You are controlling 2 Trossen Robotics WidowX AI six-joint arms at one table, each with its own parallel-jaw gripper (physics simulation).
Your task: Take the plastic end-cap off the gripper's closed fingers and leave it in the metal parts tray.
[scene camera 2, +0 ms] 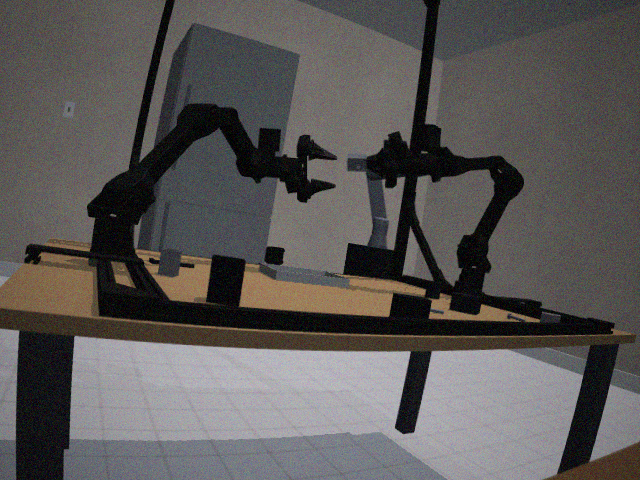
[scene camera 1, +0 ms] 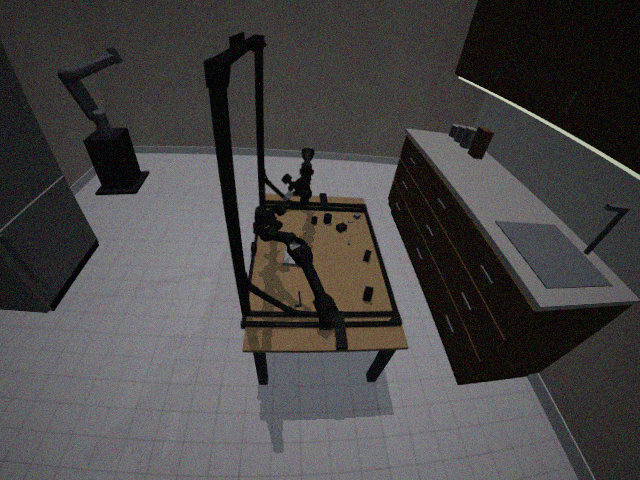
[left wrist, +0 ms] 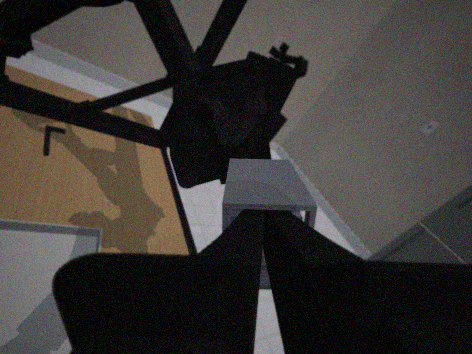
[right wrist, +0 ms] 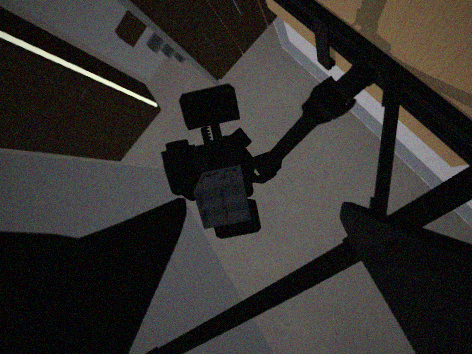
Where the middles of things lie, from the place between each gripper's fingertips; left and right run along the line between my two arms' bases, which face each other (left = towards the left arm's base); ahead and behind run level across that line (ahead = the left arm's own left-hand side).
Now: left hand 5 cm short of the grey metal parts tray (scene camera 2: 278,272), 14 cm to the left of it and 30 cm above it.
My right hand is 80 mm short of the grey metal parts tray, 100 mm to the left of it and 270 mm above it.
